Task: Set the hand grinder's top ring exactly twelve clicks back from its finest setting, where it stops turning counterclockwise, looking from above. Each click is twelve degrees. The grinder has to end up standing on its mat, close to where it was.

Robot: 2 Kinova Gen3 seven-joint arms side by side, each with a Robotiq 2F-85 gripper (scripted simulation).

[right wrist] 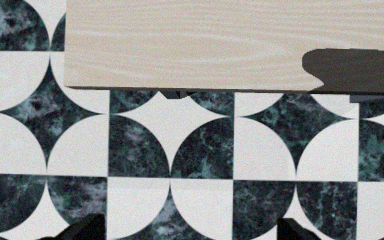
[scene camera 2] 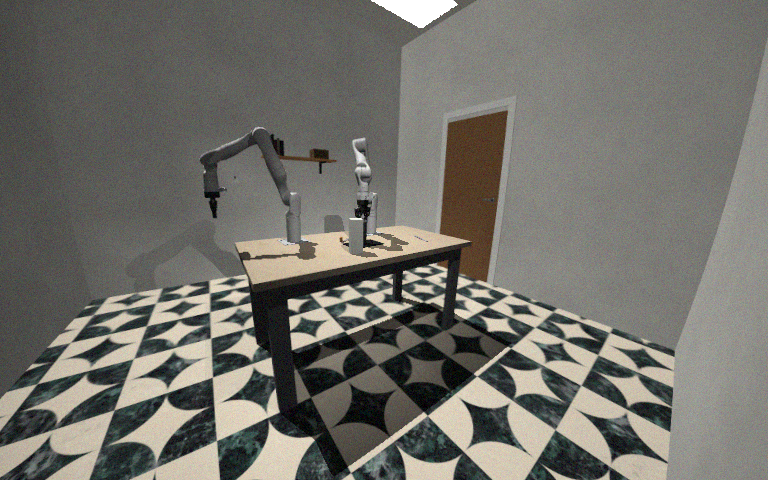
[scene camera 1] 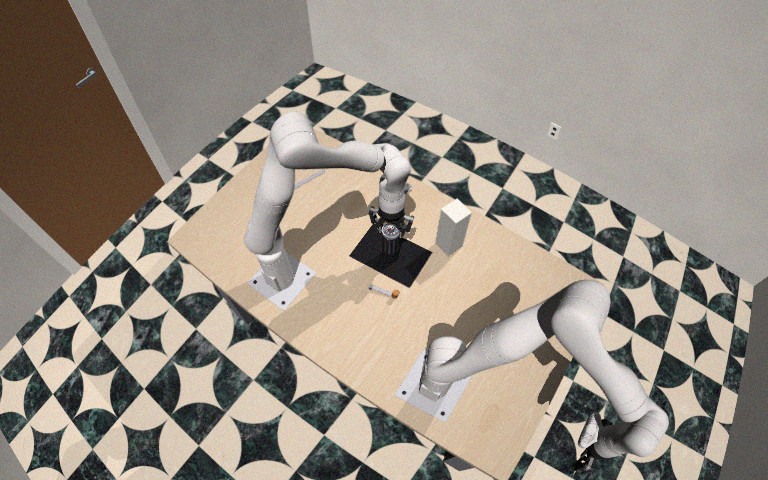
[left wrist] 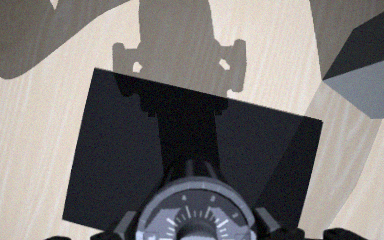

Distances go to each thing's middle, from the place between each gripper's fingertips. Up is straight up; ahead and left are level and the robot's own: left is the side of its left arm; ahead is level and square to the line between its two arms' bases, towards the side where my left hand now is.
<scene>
Right now my left hand is 16 cm above the black mat (scene camera 1: 412, 257) and 1 cm short of it. Round my left hand: tall pale box (scene camera 1: 454, 219) (16 cm ahead, 14 cm to the right, 6 cm below).
My right gripper is now 45 cm short of the tall pale box, 69 cm to the right of it and 10 cm above it. Also, from my right hand: black mat: 29 cm ahead, 83 cm to the left, 20 cm below.
</scene>
